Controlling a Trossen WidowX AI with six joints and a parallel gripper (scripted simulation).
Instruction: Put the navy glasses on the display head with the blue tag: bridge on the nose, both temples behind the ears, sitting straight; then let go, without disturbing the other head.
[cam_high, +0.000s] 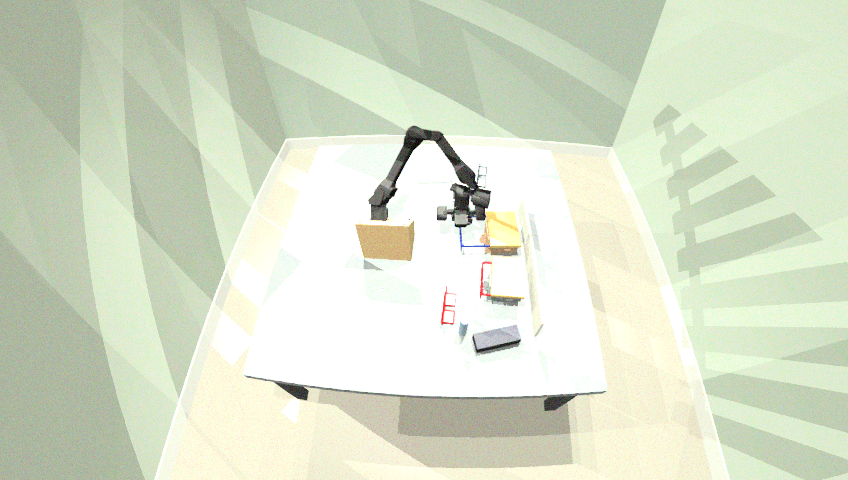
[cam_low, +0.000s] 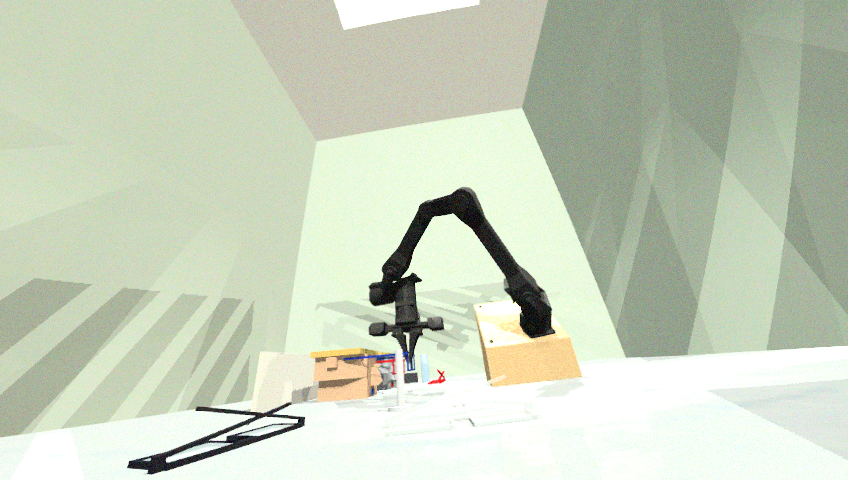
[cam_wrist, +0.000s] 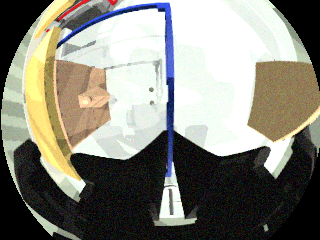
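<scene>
The display head is 14 cm ahead of my gripper tip, 4 cm to the right of it and 1 cm below it. Also, from my gripper tip: pale blue block: 2 cm behind, 43 cm to the right, 1 cm below; then tall panel: 26 cm ahead, 16 cm to the right, 1 cm below; then grey post: 1 cm behind, 22 cm to the left, 4 cm below.
</scene>
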